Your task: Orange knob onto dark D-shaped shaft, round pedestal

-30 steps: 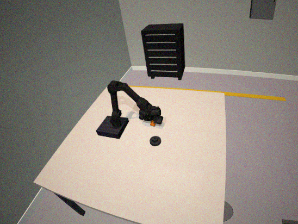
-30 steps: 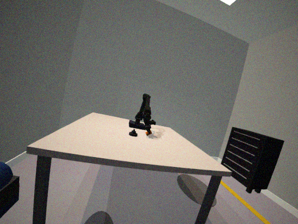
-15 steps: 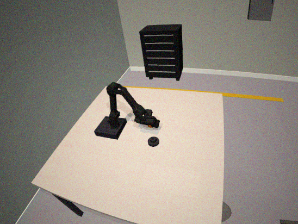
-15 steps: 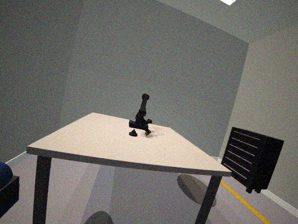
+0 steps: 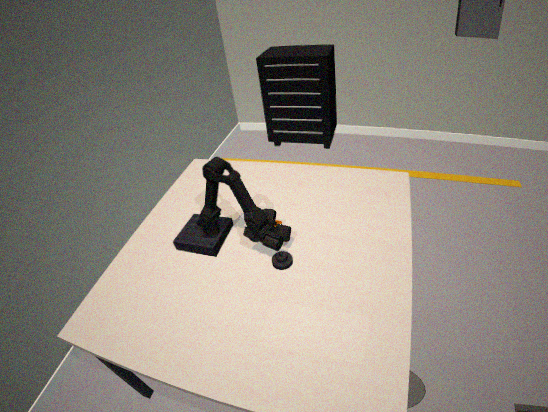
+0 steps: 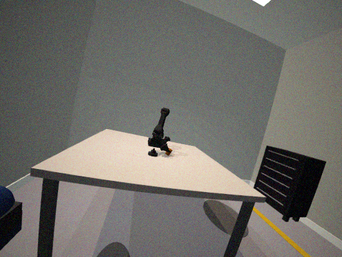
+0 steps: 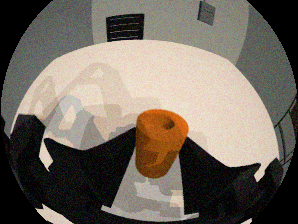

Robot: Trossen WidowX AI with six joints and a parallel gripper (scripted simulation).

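Right now the orange knob is 10 mm to the right of my gripper tip. Round my gripper tip: round pedestal (170 mm to the right, 40 mm ahead, 10 mm below).
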